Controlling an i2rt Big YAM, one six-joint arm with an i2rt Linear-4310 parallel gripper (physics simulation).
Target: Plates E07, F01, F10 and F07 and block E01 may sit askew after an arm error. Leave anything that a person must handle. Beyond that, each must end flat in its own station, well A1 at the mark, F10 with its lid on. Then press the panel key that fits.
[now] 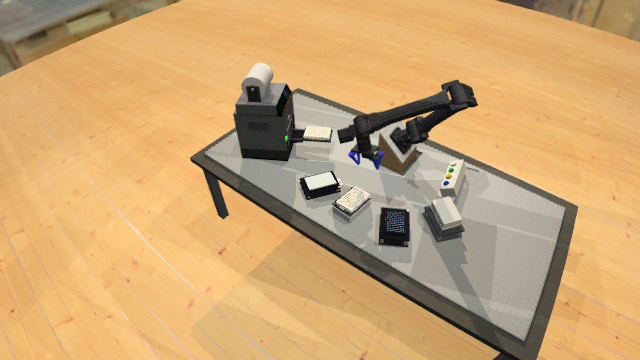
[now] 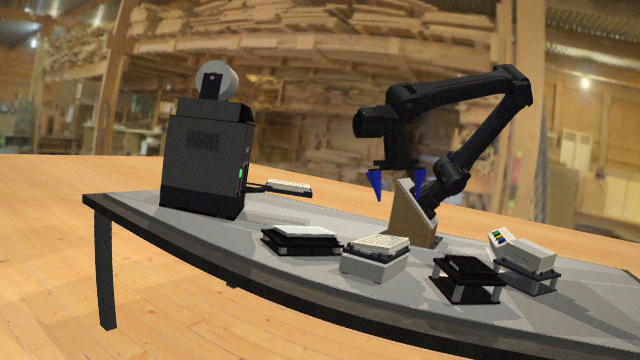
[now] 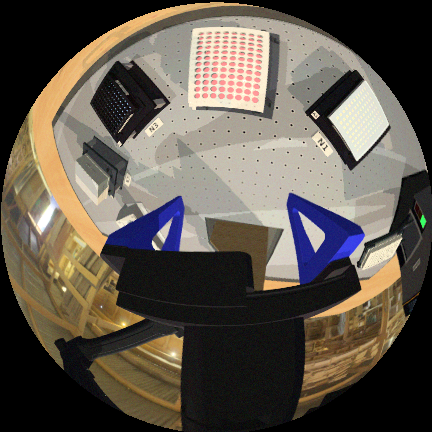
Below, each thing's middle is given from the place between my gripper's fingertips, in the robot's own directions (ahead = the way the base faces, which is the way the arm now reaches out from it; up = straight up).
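White well plate with pink wells (image 2: 385, 244): my gripper is 80 mm above it, 10 mm to the right of it and 140 mm short of it. Black plate (image 2: 468, 266), relative to my hand: 220 mm to the left, 140 mm ahead, 90 mm below.
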